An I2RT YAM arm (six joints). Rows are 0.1 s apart.
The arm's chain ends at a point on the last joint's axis. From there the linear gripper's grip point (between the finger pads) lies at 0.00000 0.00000 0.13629 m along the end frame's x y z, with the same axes.
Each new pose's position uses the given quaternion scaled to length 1; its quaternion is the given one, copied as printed.
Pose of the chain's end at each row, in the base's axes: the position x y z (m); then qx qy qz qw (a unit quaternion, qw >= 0):
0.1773 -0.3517 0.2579 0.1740 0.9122 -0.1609 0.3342
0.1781 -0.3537 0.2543 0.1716 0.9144 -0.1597 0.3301
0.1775 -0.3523 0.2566 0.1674 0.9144 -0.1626 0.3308
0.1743 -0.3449 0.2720 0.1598 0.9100 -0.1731 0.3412
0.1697 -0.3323 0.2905 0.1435 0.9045 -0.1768 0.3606
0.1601 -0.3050 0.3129 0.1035 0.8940 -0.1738 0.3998
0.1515 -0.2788 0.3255 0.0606 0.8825 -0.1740 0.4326
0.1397 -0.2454 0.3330 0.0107 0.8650 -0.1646 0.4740
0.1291 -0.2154 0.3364 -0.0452 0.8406 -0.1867 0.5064
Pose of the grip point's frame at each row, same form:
0.2528 -0.4076 0.1591 0.1740 0.9122 -0.1609 0.3342
0.2529 -0.4089 0.1547 0.1716 0.9144 -0.1597 0.3301
0.2525 -0.4079 0.1573 0.1674 0.9144 -0.1626 0.3308
0.2514 -0.4027 0.1756 0.1598 0.9100 -0.1731 0.3412
0.2517 -0.3900 0.1982 0.1435 0.9045 -0.1768 0.3606
0.2526 -0.3586 0.2284 0.1035 0.8940 -0.1738 0.3998
0.2527 -0.3278 0.2485 0.0606 0.8825 -0.1740 0.4326
0.2510 -0.2856 0.2653 0.0107 0.8650 -0.1646 0.4740
0.2474 -0.2519 0.2795 -0.0452 0.8406 -0.1867 0.5064

